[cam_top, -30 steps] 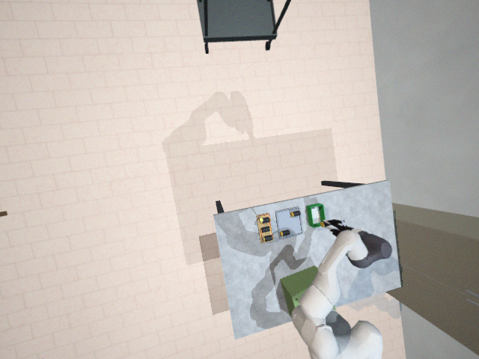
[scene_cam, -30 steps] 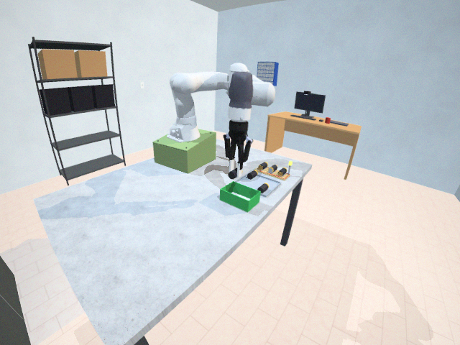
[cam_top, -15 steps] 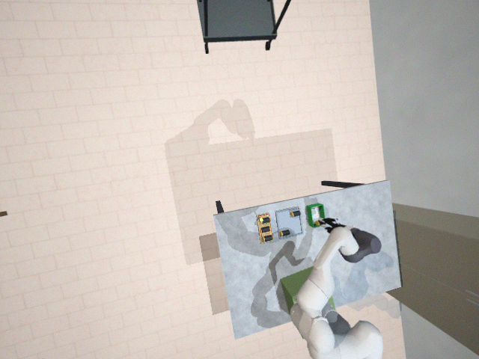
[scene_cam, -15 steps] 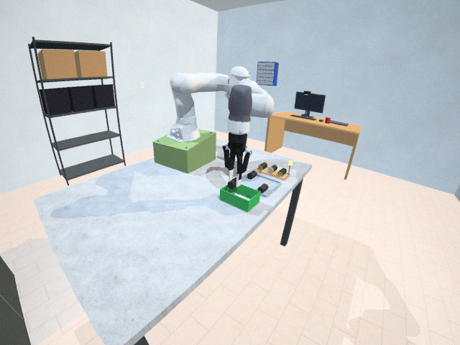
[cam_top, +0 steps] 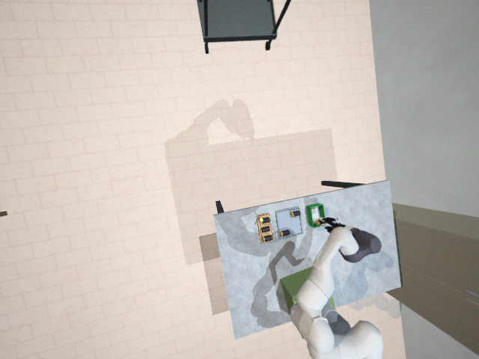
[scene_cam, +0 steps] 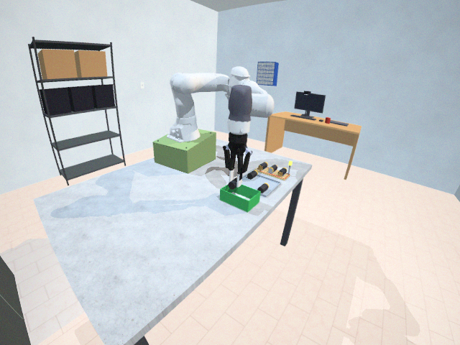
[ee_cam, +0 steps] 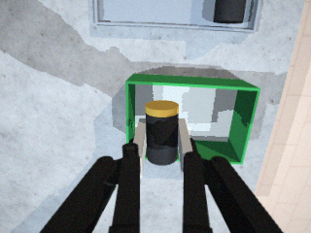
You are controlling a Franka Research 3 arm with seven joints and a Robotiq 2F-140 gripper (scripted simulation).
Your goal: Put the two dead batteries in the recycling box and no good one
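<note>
Right now the green recycling box is 3 cm ahead of my hand and 9 cm below it. Round my hand: grey tray (3 cm ahead, 20 cm to the left, 10 cm below); post (15 cm ahead, 41 cm to the left, 7 cm below).
</note>
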